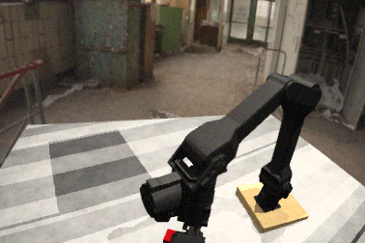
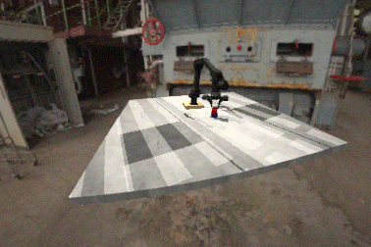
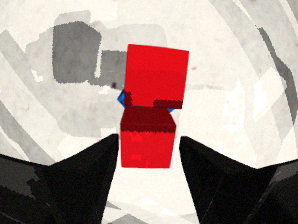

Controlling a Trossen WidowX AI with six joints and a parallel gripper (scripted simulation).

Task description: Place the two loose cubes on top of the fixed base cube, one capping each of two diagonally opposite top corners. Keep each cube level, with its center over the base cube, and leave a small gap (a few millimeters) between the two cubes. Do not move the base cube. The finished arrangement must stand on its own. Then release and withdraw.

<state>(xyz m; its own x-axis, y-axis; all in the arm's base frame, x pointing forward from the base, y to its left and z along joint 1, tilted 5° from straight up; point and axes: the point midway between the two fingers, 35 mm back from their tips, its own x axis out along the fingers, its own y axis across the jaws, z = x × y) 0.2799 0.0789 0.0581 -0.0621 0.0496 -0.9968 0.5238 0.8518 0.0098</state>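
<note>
Now: gripper tip 20 mm short of the blue cube, 10 mm to the left of it and 40 mm above it.
</note>
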